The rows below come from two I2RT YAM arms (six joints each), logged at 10 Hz.
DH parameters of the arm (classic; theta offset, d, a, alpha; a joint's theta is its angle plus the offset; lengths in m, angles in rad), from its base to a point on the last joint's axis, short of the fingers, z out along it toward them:
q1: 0 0.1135 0.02 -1.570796
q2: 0 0 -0.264 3.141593
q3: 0.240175 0 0.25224 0
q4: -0.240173 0 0.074 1.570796
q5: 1.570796 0 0 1.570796
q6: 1.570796 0.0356 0 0
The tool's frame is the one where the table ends.
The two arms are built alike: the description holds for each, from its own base.
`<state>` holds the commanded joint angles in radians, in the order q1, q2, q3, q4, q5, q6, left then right.
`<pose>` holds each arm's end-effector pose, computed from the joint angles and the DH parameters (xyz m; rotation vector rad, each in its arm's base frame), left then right.
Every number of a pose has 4 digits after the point. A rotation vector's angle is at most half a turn.
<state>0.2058 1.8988 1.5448 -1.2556 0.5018 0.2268 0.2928 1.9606 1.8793 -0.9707 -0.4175 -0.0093</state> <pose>0.3477 0.0551 0.2296 0.0165 2.9768 -0.7576 0.4001 0.1357 0.3051 -0.5388 2.5631 0.6464</pose>
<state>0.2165 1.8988 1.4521 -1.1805 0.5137 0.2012 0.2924 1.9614 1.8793 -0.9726 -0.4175 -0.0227</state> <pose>0.3417 0.0572 0.2069 -0.0450 2.9879 -0.7853 0.4001 0.1355 0.3047 -0.5548 2.5601 0.6418</pose>
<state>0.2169 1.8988 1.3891 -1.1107 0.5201 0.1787 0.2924 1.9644 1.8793 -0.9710 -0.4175 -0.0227</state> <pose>0.3388 0.0565 0.1915 -0.0767 2.9830 -0.7930 0.4008 0.1357 0.3035 -0.5547 2.5616 0.6419</pose>
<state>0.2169 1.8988 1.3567 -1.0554 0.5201 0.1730 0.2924 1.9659 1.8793 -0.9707 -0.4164 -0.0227</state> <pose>0.3388 0.0566 0.1836 -0.0756 2.9650 -0.7819 0.4011 0.1358 0.3029 -0.5542 2.5630 0.6405</pose>
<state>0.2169 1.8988 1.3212 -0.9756 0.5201 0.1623 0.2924 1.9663 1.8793 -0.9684 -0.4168 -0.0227</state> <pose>0.3406 0.0569 0.1750 -0.0731 2.9298 -0.7610 0.4014 0.1359 0.3029 -0.5545 2.5610 0.6409</pose>
